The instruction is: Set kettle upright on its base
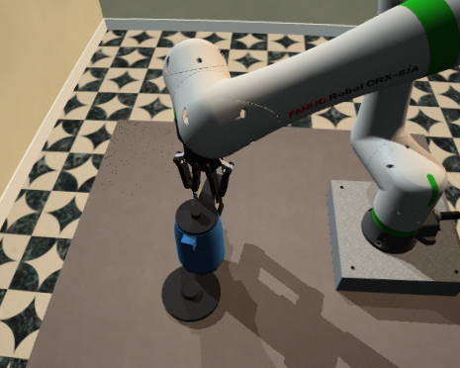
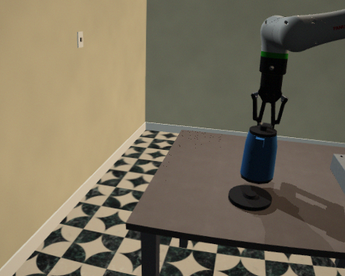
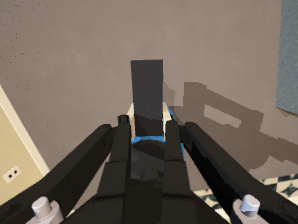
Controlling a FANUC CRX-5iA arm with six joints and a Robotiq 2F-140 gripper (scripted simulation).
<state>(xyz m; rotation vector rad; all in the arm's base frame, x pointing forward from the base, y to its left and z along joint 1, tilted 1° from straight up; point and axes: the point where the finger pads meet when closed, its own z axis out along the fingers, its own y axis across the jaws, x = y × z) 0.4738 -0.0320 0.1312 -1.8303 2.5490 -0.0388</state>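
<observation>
The blue kettle lies 5 cm below my hand, 3 cm to the left of it and 1 cm ahead of it. The rest, counted from my hand: round black base 19 cm below, 15 cm to the left, 5 cm ahead.
</observation>
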